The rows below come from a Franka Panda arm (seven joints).
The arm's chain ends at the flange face. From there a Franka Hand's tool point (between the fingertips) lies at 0.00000 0.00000 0.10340 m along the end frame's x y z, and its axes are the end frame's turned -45 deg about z.
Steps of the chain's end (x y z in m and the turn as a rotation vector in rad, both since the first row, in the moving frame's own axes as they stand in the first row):
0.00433, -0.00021, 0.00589, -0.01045, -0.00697, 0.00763
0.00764, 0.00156, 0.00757, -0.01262, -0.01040, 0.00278
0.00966, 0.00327, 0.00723, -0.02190, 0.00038, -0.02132
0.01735, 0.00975, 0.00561, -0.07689, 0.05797, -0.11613
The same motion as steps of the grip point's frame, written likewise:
0.00194, 0.00316, 0.00588, -0.00246, -0.01232, 0.00763
0.00262, 0.00667, 0.00756, -0.00157, -0.01628, 0.00278
0.00296, 0.01079, 0.00721, -0.01575, -0.01522, -0.02132
0.00457, 0.02907, 0.00513, -0.09536, -0.01338, -0.11613

